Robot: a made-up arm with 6 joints.
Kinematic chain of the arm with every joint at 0, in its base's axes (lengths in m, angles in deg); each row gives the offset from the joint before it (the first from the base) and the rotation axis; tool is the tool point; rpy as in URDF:
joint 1: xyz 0 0 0.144 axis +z
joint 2: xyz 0 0 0 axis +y
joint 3: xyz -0.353 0 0.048 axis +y
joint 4: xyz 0.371 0 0.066 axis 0.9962 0 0.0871
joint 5: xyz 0 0 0 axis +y
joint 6: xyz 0.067 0 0.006 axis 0.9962 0 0.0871
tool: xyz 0 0 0 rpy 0 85 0
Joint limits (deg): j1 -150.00..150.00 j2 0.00..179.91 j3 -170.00..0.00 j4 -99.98..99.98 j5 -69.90..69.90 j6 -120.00..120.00
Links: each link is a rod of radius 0.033 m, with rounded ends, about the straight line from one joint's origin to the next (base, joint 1, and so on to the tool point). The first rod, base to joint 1, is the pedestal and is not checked.
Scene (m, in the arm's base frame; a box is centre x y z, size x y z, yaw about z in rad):
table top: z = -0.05
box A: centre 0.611 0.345 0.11 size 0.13 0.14 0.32 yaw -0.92
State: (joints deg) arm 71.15 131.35 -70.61 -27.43 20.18 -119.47
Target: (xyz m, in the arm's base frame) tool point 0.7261 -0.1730 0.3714
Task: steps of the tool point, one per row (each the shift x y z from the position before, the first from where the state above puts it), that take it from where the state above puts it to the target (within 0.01 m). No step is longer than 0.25 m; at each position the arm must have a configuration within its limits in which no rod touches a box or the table.
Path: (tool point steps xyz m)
1: 0.1380 0.0202 0.1380
2: 0.1197 -0.0527 0.1642
3: 0.1113 -0.0851 0.0115
4: 0.0905 -0.1128 0.0107
5: 0.0627 -0.1347 0.0095
6: 0.0297 -0.1488 0.0084
7: -0.0061 -0.1542 0.0070

